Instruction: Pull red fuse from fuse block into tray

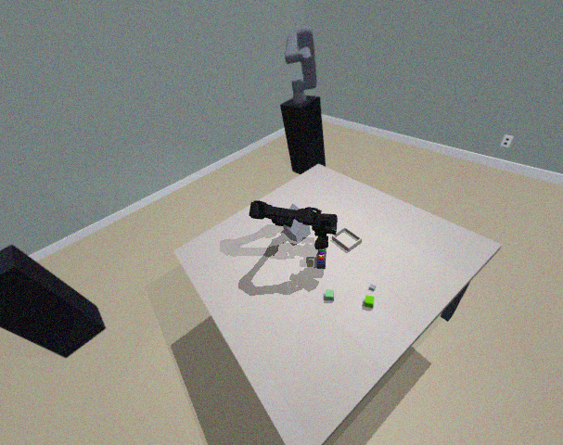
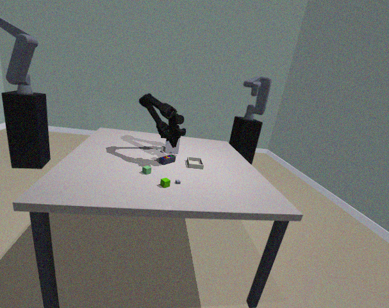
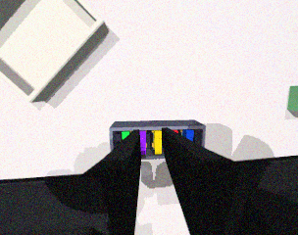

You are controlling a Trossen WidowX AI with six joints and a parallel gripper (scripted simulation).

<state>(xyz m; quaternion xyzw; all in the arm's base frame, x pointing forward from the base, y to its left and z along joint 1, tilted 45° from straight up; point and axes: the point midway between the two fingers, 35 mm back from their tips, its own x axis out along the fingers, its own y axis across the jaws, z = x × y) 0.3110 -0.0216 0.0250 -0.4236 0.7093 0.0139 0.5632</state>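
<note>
My gripper tip is now 1 cm past the red fuse, 5 cm to the left of it and 9 cm above it. The rest, counted from my gripper tip: blue fuse 6 cm to the right, 9 cm below; then yellow fuse 2 cm behind, 3 cm to the right, 9 cm below; then purple fuse 3 cm behind, 2 cm to the right, 9 cm below.
</note>
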